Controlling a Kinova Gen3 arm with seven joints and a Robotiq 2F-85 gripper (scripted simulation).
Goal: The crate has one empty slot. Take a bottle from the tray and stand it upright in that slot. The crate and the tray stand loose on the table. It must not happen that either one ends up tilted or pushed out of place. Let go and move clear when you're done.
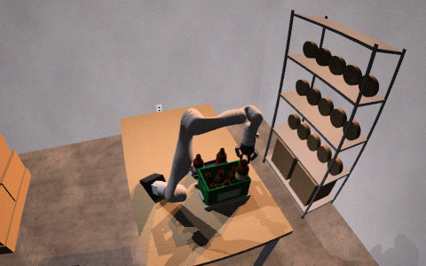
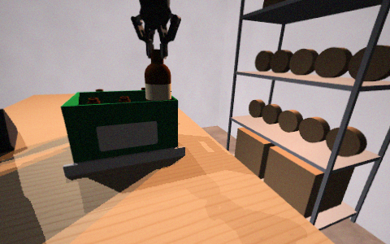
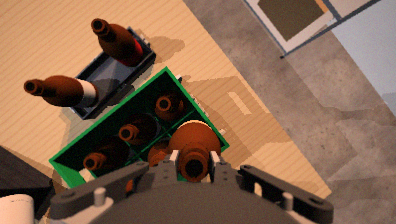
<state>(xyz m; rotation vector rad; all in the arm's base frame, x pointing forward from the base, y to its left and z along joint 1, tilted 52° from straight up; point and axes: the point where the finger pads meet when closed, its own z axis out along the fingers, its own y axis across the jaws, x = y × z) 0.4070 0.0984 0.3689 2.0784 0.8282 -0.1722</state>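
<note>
Right now the brown bottle is 70 mm below my hand. The rest, counted from my hand: green crate (220 mm below, 80 mm behind, 60 mm to the left); then dark tray (290 mm to the left, 290 mm below, 40 mm behind).
</note>
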